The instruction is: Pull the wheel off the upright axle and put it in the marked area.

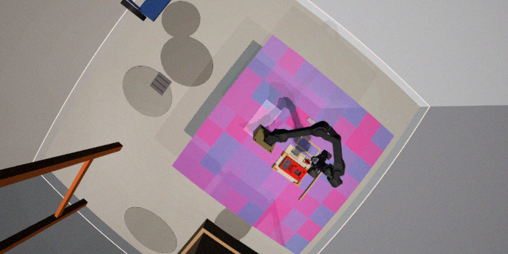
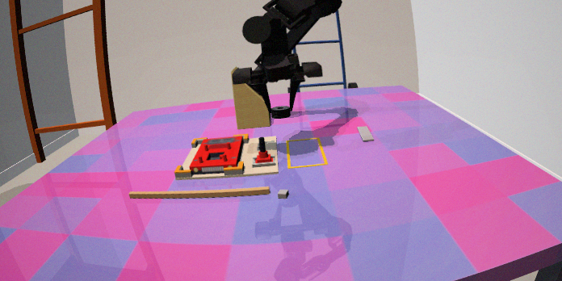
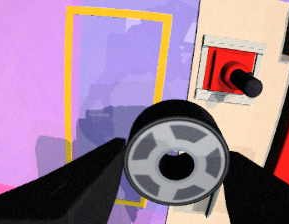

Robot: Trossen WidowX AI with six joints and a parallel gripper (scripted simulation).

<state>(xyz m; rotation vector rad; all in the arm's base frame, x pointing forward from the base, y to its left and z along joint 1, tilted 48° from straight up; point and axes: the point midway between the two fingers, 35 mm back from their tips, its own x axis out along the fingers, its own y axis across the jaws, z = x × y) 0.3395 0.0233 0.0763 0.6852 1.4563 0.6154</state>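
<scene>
The black axle lies 7 cm below my gripper tip, 5 cm to the right of it and 2 cm ahead of it. Also, from my gripper tip: grey cube 19 cm ahead, 10 cm below, 1 cm to the right; black wheel right at my gripper tip; wooden strip 19 cm to the right, 17 cm ahead, 10 cm below.
</scene>
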